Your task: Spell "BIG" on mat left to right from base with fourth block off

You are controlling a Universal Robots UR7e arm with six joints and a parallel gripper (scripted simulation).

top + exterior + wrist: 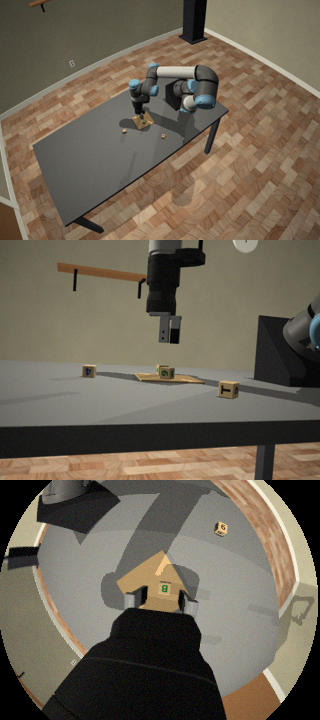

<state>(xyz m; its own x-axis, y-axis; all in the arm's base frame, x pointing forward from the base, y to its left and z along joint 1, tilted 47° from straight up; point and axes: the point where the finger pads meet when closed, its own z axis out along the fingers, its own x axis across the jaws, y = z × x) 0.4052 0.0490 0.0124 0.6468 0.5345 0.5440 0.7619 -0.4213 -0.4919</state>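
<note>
My gripper is now 100 mm above the tan mat, 30 mm to the left of it and 10 mm past it. Round my hand: T block: 210 mm to the left, 90 mm below, 50 mm behind.
</note>
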